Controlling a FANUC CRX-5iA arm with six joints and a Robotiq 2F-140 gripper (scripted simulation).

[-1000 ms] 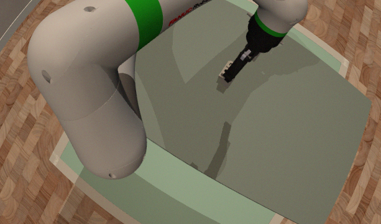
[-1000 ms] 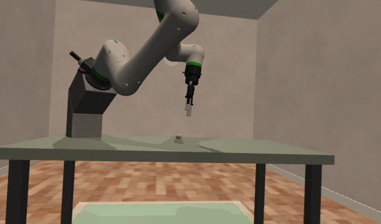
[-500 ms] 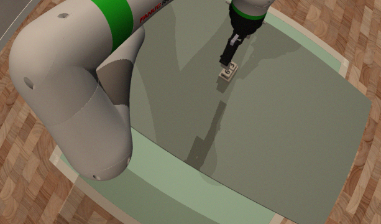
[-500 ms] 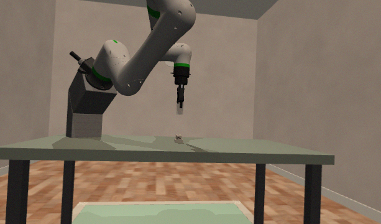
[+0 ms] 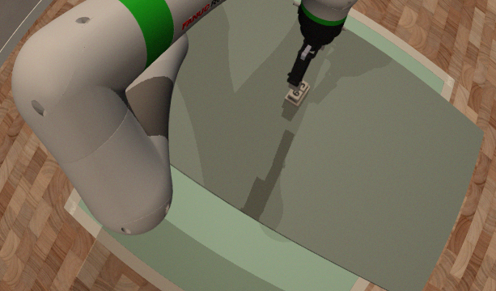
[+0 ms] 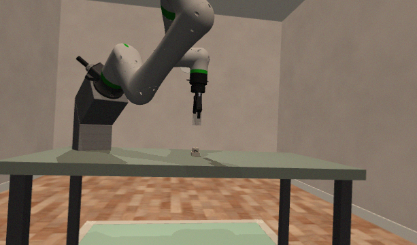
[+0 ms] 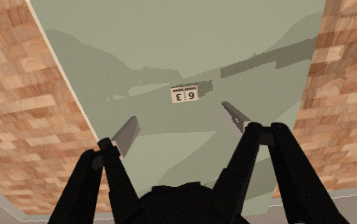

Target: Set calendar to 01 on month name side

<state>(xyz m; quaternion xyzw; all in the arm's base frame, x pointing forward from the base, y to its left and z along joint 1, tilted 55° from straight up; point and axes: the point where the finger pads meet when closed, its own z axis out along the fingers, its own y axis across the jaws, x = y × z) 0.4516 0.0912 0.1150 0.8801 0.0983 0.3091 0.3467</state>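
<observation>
The calendar tray is 20 mm to the right of my hand and 160 mm below it.
</observation>
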